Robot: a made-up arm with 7 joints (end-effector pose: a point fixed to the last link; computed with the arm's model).
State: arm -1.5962 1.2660 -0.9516 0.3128 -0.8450 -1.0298 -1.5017
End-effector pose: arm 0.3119 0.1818 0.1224 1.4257 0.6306 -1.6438
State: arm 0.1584 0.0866 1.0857 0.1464 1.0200 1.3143 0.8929
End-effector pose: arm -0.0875 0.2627 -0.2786 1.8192 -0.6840 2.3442
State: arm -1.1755 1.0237 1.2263 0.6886 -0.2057 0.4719 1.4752
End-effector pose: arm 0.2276 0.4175 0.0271 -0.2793 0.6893 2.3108
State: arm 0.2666 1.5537 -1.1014 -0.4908 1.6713 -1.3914 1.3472
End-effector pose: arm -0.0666 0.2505 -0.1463 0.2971 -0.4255 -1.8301
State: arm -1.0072 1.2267 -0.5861 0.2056 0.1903 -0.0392 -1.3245
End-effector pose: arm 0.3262 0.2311 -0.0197 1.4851 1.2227 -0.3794
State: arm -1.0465 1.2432 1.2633 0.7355 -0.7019 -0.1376 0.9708
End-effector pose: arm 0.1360 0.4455 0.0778 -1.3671 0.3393 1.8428
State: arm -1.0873 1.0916 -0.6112 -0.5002 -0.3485 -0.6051 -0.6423
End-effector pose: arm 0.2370 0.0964 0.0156 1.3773 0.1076 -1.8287
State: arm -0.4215 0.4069 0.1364 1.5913 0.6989 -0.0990 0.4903
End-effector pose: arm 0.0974 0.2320 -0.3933 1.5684 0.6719 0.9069
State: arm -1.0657 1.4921 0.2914 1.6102 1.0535 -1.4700 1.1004
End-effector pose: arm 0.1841 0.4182 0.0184 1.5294 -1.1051 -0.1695
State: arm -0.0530 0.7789 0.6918 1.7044 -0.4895 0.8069 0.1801
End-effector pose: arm -0.0828 0.3319 -0.3081 1.8764 0.8452 -3.0764
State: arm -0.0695 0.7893 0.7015 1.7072 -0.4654 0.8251 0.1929
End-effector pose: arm -0.0767 0.3341 -0.3067 1.8902 0.8336 -3.0753
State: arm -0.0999 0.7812 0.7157 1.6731 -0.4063 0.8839 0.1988
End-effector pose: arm -0.0628 0.3331 -0.3099 1.9639 0.8273 -3.0561
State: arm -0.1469 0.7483 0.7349 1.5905 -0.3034 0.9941 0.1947
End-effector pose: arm -0.0390 0.3280 -0.3174 2.0969 0.8185 -3.0273
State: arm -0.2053 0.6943 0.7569 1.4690 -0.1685 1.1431 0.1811
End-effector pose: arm -0.0082 0.3192 -0.3253 2.2427 0.7966 -3.0122
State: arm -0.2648 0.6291 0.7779 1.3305 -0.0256 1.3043 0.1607
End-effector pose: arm 0.0238 0.3077 -0.3301 2.3528 0.7636 -3.0227
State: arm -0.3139 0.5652 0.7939 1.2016 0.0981 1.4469 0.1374
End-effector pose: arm 0.0507 0.2957 -0.3312 2.4141 0.7314 -3.0443
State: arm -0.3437 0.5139 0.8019 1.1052 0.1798 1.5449 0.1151
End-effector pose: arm 0.0680 0.2852 -0.3311 2.4440 0.7126 -3.0570
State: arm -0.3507 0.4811 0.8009 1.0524 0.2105 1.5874 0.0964
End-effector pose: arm 0.0743 0.2778 -0.3324 2.4642 0.7116 -3.0531
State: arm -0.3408 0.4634 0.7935 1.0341 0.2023 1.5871 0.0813
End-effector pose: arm 0.0725 0.2733 -0.3356 2.4847 0.7242 -3.0361
